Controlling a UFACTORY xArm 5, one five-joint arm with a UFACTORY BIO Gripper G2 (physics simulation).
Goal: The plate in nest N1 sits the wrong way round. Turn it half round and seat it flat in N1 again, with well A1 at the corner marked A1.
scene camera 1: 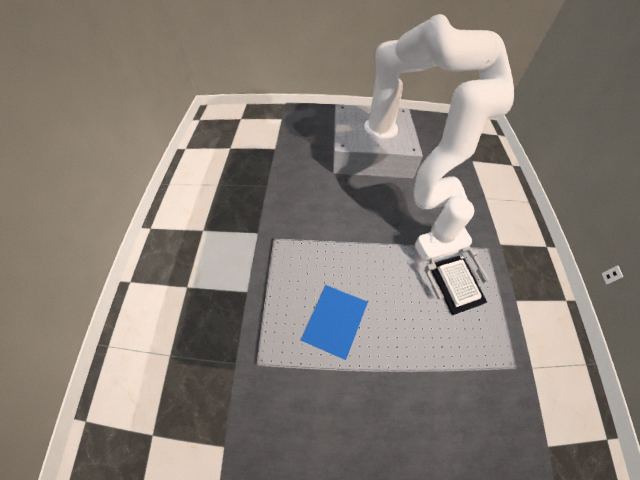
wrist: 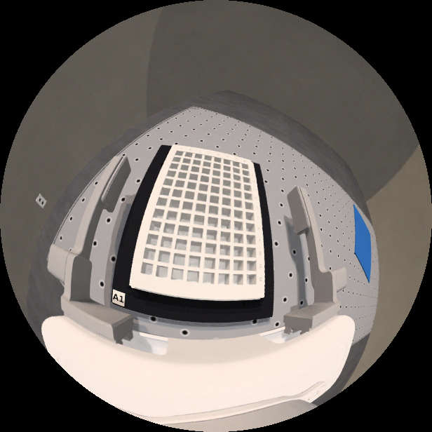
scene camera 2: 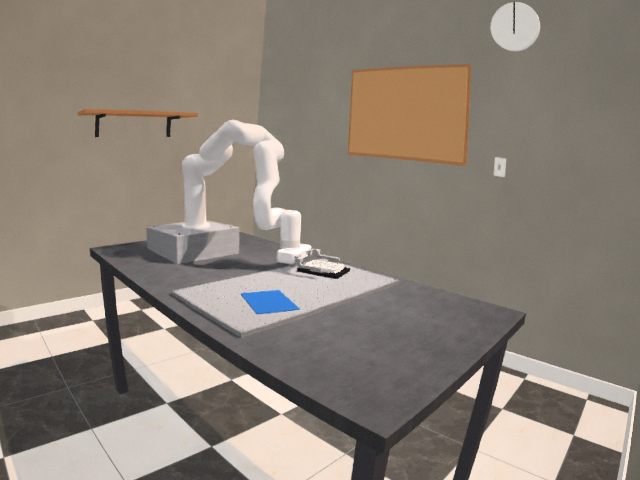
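Note:
The white plate (scene camera 1: 459, 283) (scene camera 2: 324, 266) (wrist: 202, 220) lies in the black nest (scene camera 1: 468, 308) (scene camera 2: 336, 273) (wrist: 200, 310), its top a grid of square wells. The label A1 (wrist: 118, 298) is on the nest's near left corner in the wrist view. Small marks on the plate's rim are too small to read, so I cannot tell well A1. My gripper (scene camera 1: 462, 288) (scene camera 2: 326, 268) (wrist: 209, 192) is open wide and empty. Its fingers stand on either side of the plate's long sides, with a gap on each side. Their exact height against the plate is hard to tell.
The grey perforated board (scene camera 1: 403, 335) (scene camera 2: 336, 294) (wrist: 320, 175) carries the nest near its right end in scene camera 1. A flat blue rectangle (scene camera 1: 334, 321) (scene camera 2: 269, 301) (wrist: 363, 245) lies on the board's left part there. The arm's grey base block (scene camera 1: 377, 162) (scene camera 2: 206, 245) stands behind.

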